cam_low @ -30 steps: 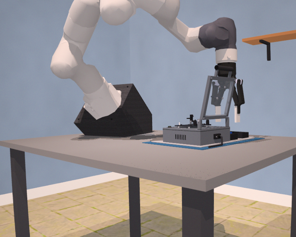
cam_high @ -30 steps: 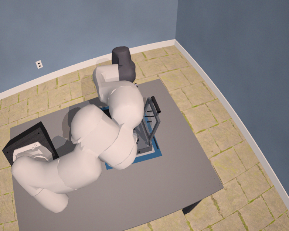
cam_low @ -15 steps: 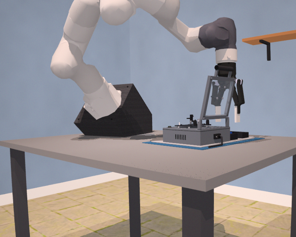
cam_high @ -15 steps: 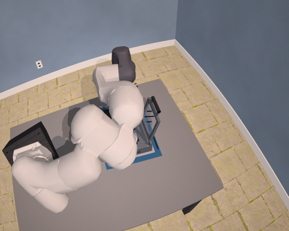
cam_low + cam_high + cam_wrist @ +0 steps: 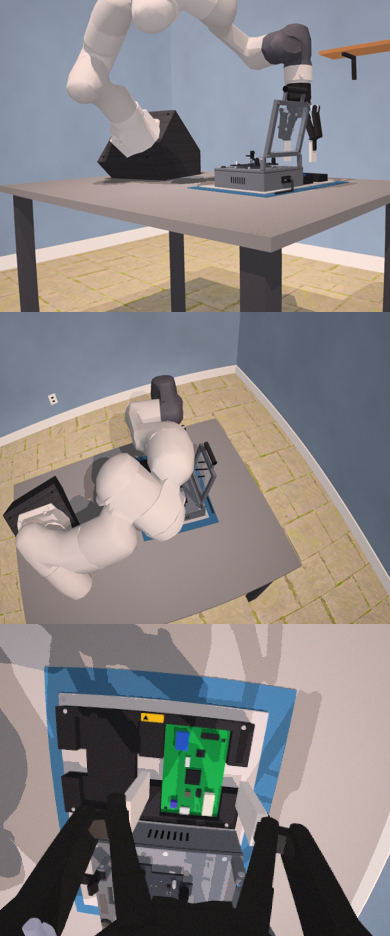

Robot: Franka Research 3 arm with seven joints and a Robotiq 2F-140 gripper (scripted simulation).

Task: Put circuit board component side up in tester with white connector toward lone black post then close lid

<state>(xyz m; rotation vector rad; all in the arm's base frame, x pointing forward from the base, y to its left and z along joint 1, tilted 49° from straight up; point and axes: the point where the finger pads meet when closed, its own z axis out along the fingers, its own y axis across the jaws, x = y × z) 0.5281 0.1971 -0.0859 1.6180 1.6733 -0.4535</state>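
Right now my hand is 7 cm above the green circuit board. The rest, counted from my hand: black nest 16 cm to the right, 5 cm behind, 2 cm below; tester lid 18 cm to the right, 9 cm above, 7 cm ahead.
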